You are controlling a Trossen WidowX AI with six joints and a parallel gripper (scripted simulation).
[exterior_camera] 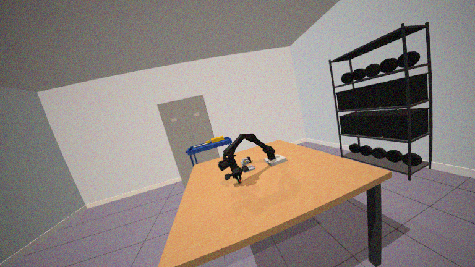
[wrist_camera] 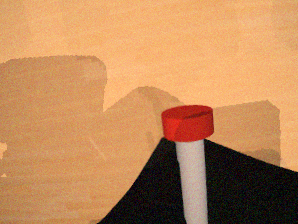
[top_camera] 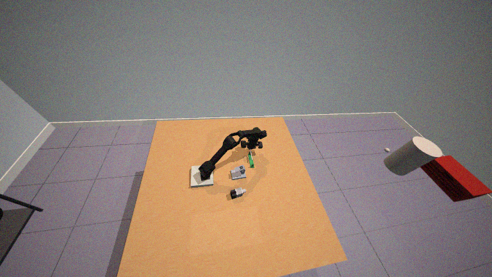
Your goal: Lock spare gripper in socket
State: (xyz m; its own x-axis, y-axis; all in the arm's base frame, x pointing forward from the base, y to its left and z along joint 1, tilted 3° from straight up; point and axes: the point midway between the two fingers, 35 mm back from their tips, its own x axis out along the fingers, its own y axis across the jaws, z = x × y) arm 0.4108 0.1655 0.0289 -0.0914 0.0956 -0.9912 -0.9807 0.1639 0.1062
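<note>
The green strip lies 1 cm behind my gripper tip and 10 cm to the right of it. Round my gripper tip: spare gripper: 20 cm behind, 36 cm to the right, 1 cm above; grey mount: 14 cm behind, 20 cm to the right, 3 cm above.
</note>
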